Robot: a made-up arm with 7 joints. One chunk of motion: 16 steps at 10 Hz.
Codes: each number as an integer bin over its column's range. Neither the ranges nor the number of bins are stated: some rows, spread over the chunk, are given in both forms.
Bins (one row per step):
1: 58 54 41 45 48 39 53
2: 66 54 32 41 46 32 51
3: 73 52 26 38 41 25 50
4: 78 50 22 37 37 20 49
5: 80 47 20 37 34 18 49
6: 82 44 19 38 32 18 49
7: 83 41 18 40 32 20 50
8: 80 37 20 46 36 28 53
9: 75 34 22 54 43 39 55
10: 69 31 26 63 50 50 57
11: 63 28 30 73 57 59 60
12: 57 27 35 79 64 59 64
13: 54 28 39 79 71 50 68
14: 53 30 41 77 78 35 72
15: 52 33 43 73 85 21 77
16: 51 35 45 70 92 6 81
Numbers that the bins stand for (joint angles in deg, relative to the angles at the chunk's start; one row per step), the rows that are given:
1: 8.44 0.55 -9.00 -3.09 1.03 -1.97 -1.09
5: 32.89 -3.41 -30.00 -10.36 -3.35 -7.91 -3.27
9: 27.33 -10.77 -28.00 5.09 -0.54 -1.97 0.00
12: 7.33 -14.73 -15.00 27.82 6.04 3.69 4.91
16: 0.67 -10.20 -5.00 19.64 14.81 -11.30 14.18
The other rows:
2: 17.33 0.55 -18.00 -6.73 0.40 -3.95 -2.18
3: 25.11 -0.59 -24.00 -9.45 -1.16 -5.93 -2.73
4: 30.67 -1.72 -28.00 -10.36 -2.41 -7.34 -3.27
6: 35.11 -5.11 -31.00 -9.45 -3.98 -7.91 -3.27
7: 36.22 -6.81 -32.00 -7.64 -3.98 -7.34 -2.73
8: 32.89 -9.07 -30.00 -2.18 -2.73 -5.08 -1.09
10: 20.67 -12.46 -24.00 13.27 1.66 1.14 1.09
11: 14.00 -14.16 -20.00 22.36 3.85 3.69 2.73
13: 4.00 -14.16 -11.00 27.82 8.23 1.14 7.09
14: 2.89 -13.03 -9.00 26.00 10.42 -3.10 9.27
15: 1.78 -11.33 -7.00 22.36 12.62 -7.06 12.00

